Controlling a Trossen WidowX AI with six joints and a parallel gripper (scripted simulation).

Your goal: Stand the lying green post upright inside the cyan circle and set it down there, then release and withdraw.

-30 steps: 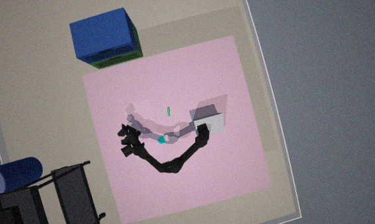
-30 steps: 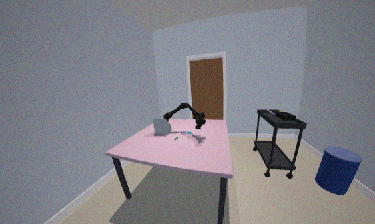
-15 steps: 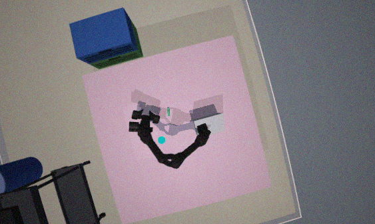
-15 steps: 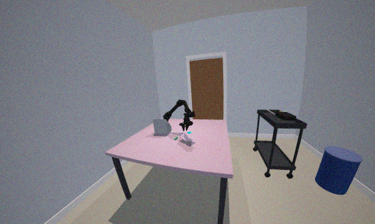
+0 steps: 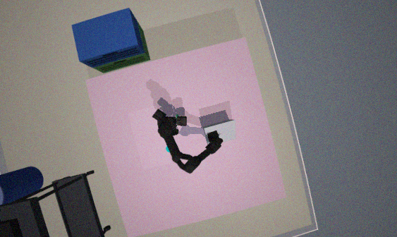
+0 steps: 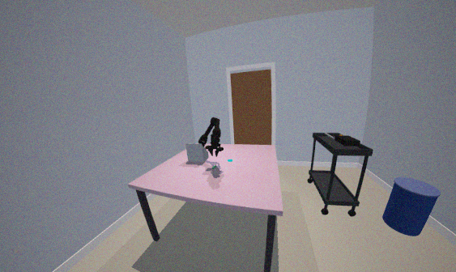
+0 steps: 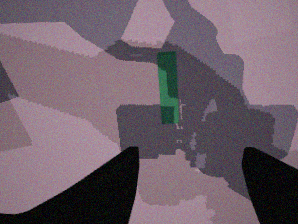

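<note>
The green post is 10 mm behind my gripper tip and 120 mm below it. Also, from my gripper tip: cyan circle 120 mm ahead, 190 mm to the left, 120 mm below.
</note>
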